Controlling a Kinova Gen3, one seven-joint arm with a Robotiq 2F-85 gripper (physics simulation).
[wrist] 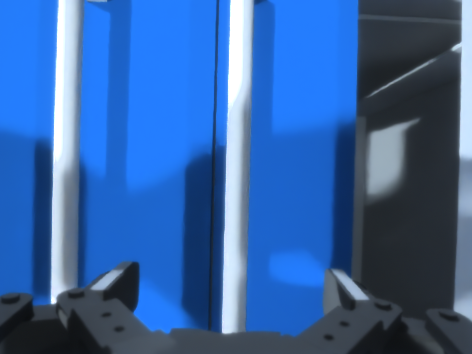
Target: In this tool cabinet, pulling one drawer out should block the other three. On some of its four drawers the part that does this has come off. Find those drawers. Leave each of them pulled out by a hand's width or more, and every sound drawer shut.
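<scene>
Blue drawer fronts stand side by side in the wrist view. The middle front and the right front meet at a thin dark seam. A long white bar handle runs up the left part of the view, and a second white bar handle runs up near the centre. Neither front stands visibly ahead of the other at the seam. My gripper is wide open at the bottom of the view. The second handle passes between its spread fingers in the view, not gripped. The full drawers and their inner parts are hidden.
Right of the right front is a deep dark grey opening with a lit patch on its inner wall. A pale upright panel stands at the far right edge. More blue surface shows left of the first handle. Shadows cross the fronts.
</scene>
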